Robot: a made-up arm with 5 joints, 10 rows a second.
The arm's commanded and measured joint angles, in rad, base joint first. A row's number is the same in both.
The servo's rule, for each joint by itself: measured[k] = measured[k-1] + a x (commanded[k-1-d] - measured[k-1]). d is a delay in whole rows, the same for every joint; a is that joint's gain. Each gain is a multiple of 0.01, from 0.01 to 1. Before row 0 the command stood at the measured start. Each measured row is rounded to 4 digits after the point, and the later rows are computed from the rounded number. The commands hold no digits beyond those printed.
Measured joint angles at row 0: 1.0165 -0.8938 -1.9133 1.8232 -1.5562
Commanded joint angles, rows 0 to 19: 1.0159 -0.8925 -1.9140 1.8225 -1.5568; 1.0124 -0.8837 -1.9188 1.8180 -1.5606; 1.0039 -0.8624 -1.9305 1.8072 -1.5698; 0.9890 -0.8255 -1.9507 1.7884 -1.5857; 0.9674 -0.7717 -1.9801 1.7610 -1.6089; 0.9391 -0.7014 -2.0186 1.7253 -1.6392; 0.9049 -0.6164 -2.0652 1.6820 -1.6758; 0.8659 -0.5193 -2.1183 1.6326 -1.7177; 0.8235 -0.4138 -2.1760 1.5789 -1.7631; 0.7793 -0.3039 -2.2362 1.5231 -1.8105; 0.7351 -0.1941 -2.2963 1.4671 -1.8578; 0.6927 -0.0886 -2.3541 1.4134 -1.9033; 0.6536 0.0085 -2.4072 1.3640 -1.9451; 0.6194 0.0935 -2.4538 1.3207 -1.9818; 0.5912 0.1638 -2.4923 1.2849 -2.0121; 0.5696 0.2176 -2.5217 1.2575 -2.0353; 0.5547 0.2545 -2.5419 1.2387 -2.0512; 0.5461 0.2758 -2.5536 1.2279 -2.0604; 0.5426 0.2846 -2.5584 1.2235 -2.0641; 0.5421 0.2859 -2.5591 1.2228 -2.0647
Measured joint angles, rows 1 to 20: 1.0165 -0.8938 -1.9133 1.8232 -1.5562; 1.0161 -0.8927 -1.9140 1.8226 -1.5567; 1.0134 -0.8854 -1.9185 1.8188 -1.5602; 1.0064 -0.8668 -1.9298 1.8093 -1.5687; 0.9935 -0.8333 -1.9494 1.7922 -1.5838; 0.9742 -0.7834 -1.9783 1.7666 -1.6061; 0.9482 -0.7170 -2.0162 1.7327 -1.6356; 0.9162 -0.6355 -2.0623 1.6911 -1.6714; 0.8790 -0.5414 -2.1149 1.6431 -1.7126; 0.8379 -0.4380 -2.1723 1.5905 -1.7575; 0.7945 -0.3294 -2.2324 1.5352 -1.8047; 0.7505 -0.2198 -2.2925 1.4794 -1.8520; 0.7077 -0.1135 -2.3504 1.4253 -1.8977; 0.6677 -0.0147 -2.4038 1.3750 -1.9399; 0.6320 0.0729 -2.4508 1.3305 -1.9772; 0.6018 0.1465 -2.4898 1.2931 -2.0083; 0.5780 0.2041 -2.5198 1.2639 -2.0323; 0.5608 0.2449 -2.5406 1.2432 -2.0491; 0.5499 0.2699 -2.5528 1.2307 -2.0592; 0.5445 0.2818 -2.5581 1.2248 -2.0636
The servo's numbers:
d 1
a 0.74 0.81 0.94 0.82 0.89

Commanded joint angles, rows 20 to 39: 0.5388 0.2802 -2.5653 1.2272 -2.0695; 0.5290 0.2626 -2.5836 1.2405 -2.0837; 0.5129 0.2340 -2.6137 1.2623 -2.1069; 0.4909 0.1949 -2.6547 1.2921 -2.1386; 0.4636 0.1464 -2.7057 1.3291 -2.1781; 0.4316 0.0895 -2.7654 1.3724 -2.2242; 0.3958 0.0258 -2.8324 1.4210 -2.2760; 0.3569 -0.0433 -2.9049 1.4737 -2.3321; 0.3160 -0.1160 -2.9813 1.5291 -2.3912; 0.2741 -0.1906 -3.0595 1.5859 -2.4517; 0.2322 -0.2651 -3.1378 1.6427 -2.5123; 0.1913 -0.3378 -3.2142 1.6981 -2.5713; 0.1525 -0.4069 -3.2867 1.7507 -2.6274; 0.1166 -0.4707 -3.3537 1.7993 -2.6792; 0.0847 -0.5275 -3.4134 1.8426 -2.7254; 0.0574 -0.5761 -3.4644 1.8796 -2.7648; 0.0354 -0.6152 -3.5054 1.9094 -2.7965; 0.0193 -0.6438 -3.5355 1.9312 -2.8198; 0.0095 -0.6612 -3.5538 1.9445 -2.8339; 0.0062 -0.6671 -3.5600 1.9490 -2.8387
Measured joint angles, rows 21 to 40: 0.5427 0.2851 -2.5590 1.2232 -2.0646; 0.5398 0.2811 -2.5649 1.2265 -2.0690; 0.5318 0.2661 -2.5825 1.2380 -2.0821; 0.5178 0.2401 -2.6118 1.2579 -2.1042; 0.4979 0.2035 -2.6521 1.2859 -2.1348; 0.4725 0.1572 -2.7025 1.3213 -2.1733; 0.4422 0.1024 -2.7616 1.3632 -2.2186; 0.4079 0.0404 -2.8282 1.4106 -2.2697; 0.3702 -0.0274 -2.9003 1.4623 -2.3252; 0.3301 -0.0992 -2.9764 1.5171 -2.3839; 0.2887 -0.1732 -3.0545 1.5735 -2.4442; 0.2469 -0.2476 -3.1328 1.6302 -2.5048; 0.2058 -0.3207 -3.2093 1.6859 -2.5640; 0.1664 -0.3905 -3.2821 1.7390 -2.6204; 0.1295 -0.4555 -3.3494 1.7884 -2.6727; 0.0963 -0.5138 -3.4096 1.8328 -2.7196; 0.0675 -0.5643 -3.4611 1.8712 -2.7598; 0.0437 -0.6055 -3.5027 1.9025 -2.7925; 0.0256 -0.6365 -3.5335 1.9260 -2.8168; 0.0137 -0.6565 -3.5526 1.9412 -2.8320
